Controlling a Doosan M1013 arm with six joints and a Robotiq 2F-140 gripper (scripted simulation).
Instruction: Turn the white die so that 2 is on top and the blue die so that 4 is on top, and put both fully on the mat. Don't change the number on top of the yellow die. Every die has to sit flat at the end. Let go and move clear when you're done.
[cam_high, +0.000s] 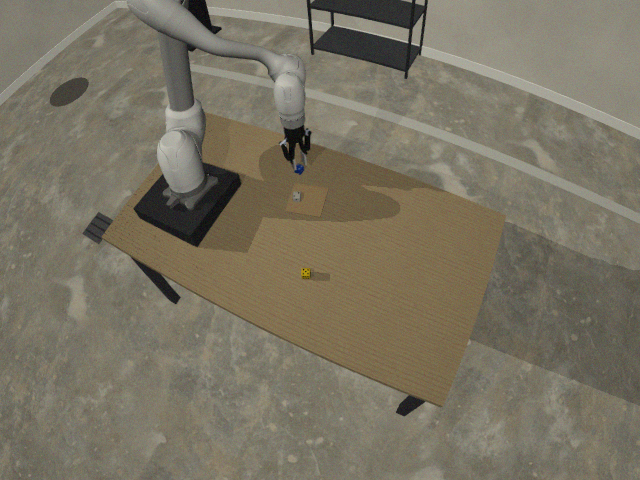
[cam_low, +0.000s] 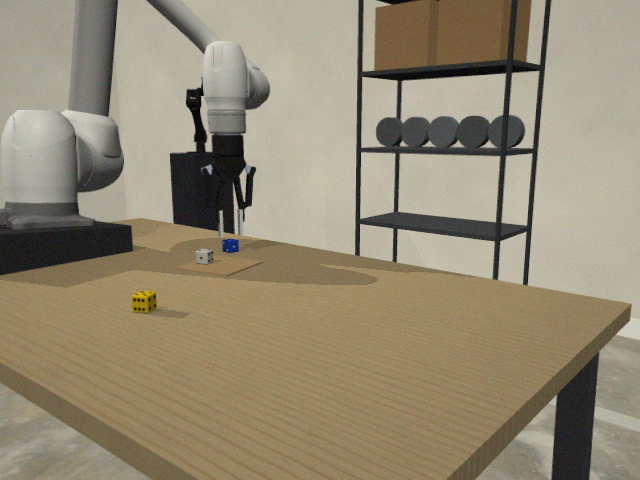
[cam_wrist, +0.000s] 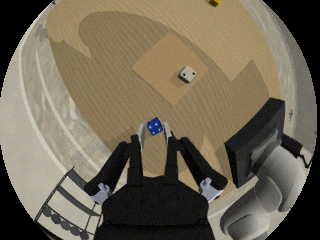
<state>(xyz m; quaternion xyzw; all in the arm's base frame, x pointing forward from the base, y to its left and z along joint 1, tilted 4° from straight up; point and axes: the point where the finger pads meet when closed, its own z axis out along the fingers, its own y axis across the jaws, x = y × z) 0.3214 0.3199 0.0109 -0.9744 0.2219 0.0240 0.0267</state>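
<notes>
The blue die lies 60 mm below my hand. Round my hand: white die (70 mm ahead, 120 mm to the right, 50 mm below); mat (100 mm ahead, 110 mm to the right, 70 mm below); yellow die (270 mm ahead, 380 mm to the right, 60 mm below).
</notes>
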